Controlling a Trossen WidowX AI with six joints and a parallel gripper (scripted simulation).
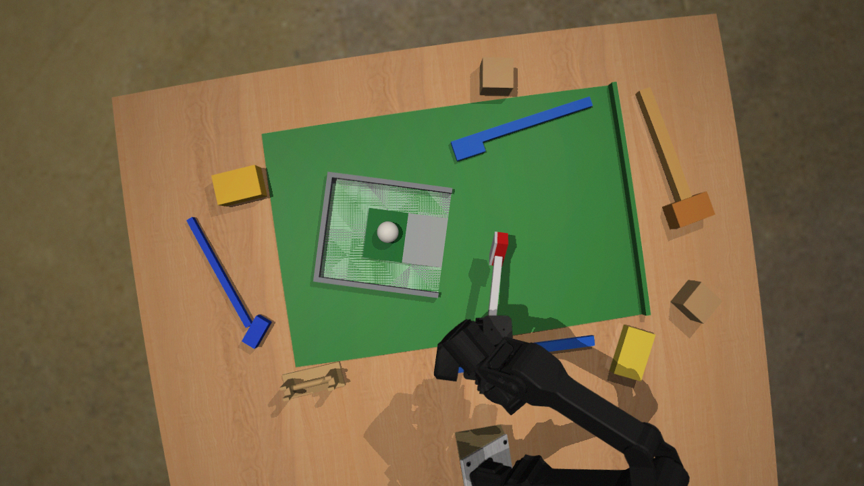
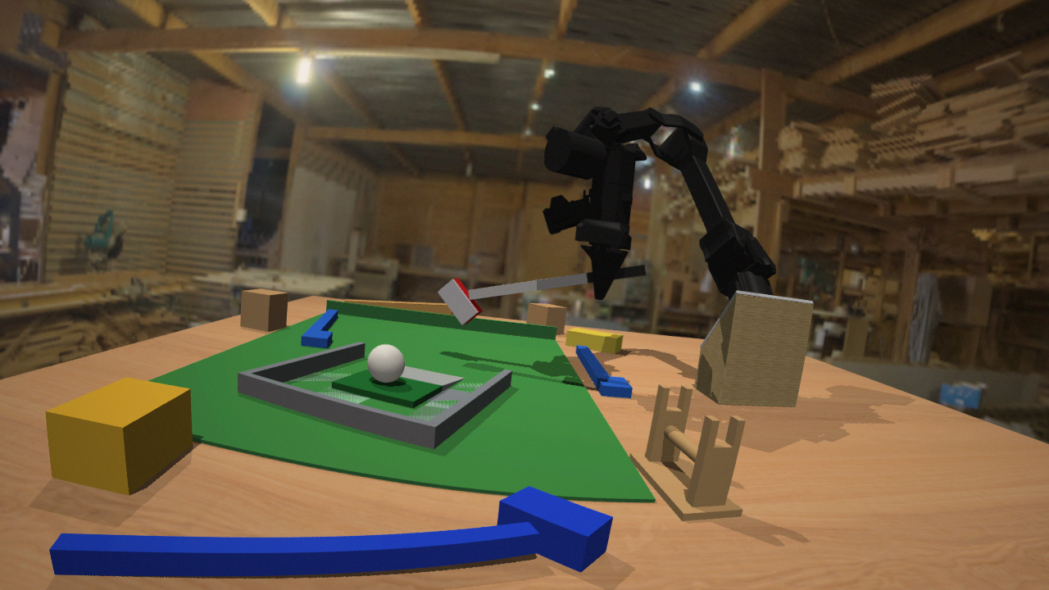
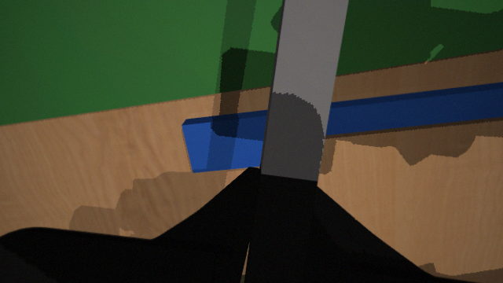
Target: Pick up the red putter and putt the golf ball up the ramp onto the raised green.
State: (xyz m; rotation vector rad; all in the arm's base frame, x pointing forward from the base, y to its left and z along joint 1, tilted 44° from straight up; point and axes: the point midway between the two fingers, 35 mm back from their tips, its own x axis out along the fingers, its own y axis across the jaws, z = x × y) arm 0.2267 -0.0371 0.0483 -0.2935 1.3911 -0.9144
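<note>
Right now my gripper tip is 80 mm short of the red putter and 30 mm to the left of it. The rest, counted from my gripper tip: white golf ball: 270 mm ahead, 110 mm to the left, 90 mm below; green mat: 250 mm ahead, 120 mm below, 20 mm to the right; wooden rack: 340 mm to the left, 90 mm below, 20 mm ahead.
</note>
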